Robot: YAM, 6 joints.
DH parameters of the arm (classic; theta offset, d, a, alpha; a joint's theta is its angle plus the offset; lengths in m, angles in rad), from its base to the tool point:
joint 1: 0 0.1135 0.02 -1.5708
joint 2: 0 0 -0.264 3.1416
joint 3: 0.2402 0 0.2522 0
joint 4: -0.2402 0 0.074 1.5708
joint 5: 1.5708 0 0 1.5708
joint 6: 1.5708 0.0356 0 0
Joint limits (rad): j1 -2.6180..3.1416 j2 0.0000..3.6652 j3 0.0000..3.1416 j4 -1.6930..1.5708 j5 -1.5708..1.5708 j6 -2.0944..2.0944
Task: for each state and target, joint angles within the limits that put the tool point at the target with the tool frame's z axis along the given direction. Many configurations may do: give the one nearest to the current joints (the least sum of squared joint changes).
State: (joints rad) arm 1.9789 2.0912 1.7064 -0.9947 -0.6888 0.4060
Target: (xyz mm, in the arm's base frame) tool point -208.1 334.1 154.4 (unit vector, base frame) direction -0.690 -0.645 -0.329
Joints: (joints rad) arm 2.0456 2.3560 1.8102 -1.6904 -1.1394 0.4060
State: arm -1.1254 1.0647 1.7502 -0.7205 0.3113 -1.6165
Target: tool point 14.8 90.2 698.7 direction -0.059 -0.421 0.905
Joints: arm -1.7301 1.1181 2.6181 -0.3683 -0.0085 -1.6165
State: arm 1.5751 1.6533 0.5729 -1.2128 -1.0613 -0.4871
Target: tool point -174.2 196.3 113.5 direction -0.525 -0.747 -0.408
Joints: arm 2.1800 1.9932 1.0265 -1.2574 -1.0313 -0.4871
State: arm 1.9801 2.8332 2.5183 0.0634 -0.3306 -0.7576
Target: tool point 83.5 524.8 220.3 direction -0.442 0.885 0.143
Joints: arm 1.3723 2.3245 1.6587 0.8470 -0.6538 -0.7576
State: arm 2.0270 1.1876 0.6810 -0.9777 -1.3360 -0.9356
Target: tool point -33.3 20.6 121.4 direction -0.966 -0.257 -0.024
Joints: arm 1.5341 1.6965 0.0868 -1.4500 -1.2731 -0.9356
